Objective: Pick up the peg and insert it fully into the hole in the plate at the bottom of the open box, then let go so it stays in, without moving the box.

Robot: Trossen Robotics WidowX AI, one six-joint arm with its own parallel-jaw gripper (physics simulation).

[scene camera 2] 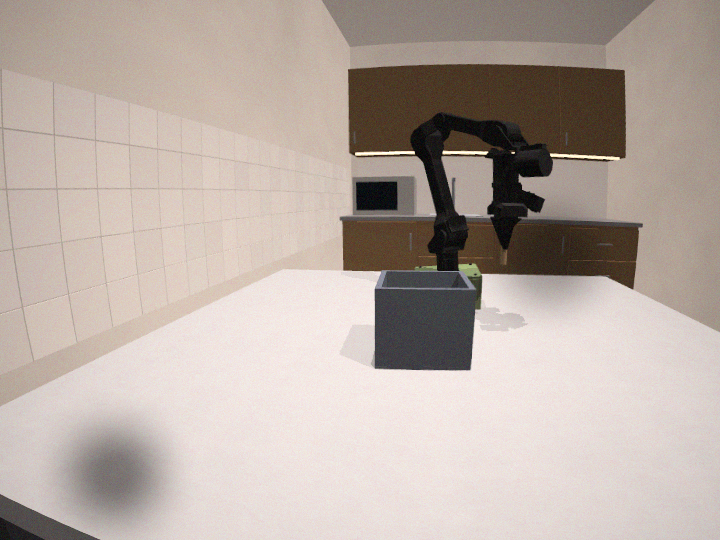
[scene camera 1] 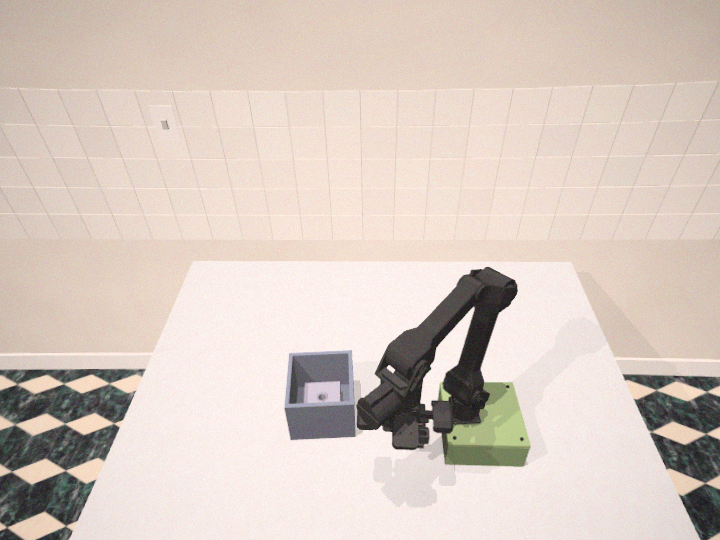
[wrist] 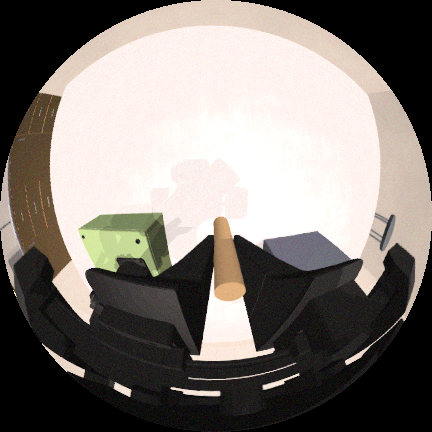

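Where they show: gripper, between the fingertips: (scene camera 2: 504,248) (wrist: 223,240); arm's base, origin of its link: (scene camera 1: 464,412) (wrist: 135,270).
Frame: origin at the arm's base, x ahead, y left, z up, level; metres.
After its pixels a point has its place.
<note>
The tan wooden peg (scene camera 2: 503,257) @[x 0.170, y 0.102, z 0.070 m] (wrist: 228,265) @[x 0.164, y 0.112, z 0.123 m] is held upright between my fingers, its lower end sticking out below the fingertips. My gripper (scene camera 2: 504,248) @[x 0.164, y 0.106, z 0.088 m] (wrist: 223,240) @[x 0.164, y 0.106, z 0.088 m] is shut on the peg and holds it high above the table, to the right of the box in scene camera 2. In scene camera 1 the fingers and the peg are hidden by the arm. The open blue-grey box (scene camera 1: 321,422) @[x 0.339, y -0.006, z -0.011 m] (scene camera 2: 423,328) @[x 0.418, y -0.090, z -0.009 m] (wrist: 305,250) @[x 0.331, y -0.006, z -0.012 m] stands on the table to the left of the arm in scene camera 1. The pale plate (scene camera 1: 312,390) @[x 0.362, y -0.108, z -0.024 m] lies at its bottom, with a round dark hole (scene camera 1: 322,397) @[x 0.337, y -0.095, z -0.039 m].
The green block (scene camera 1: 503,418) @[x -0.087, y 0.023, z 0.002 m] (scene camera 2: 478,284) @[x 0.054, y 0.072, z -0.016 m] (wrist: 117,245) @[x -0.012, y 0.058, z 0.005 m] under the arm's base stands to the right of the box in scene camera 1. Both stand on the white table (scene camera 1: 244,325) @[x 0.574, y -0.403, z -0.082 m] (scene camera 2: 261,418) @[x 0.588, y -0.305, z -0.082 m]. The arm's forearm passes above the table near the box's right wall.
</note>
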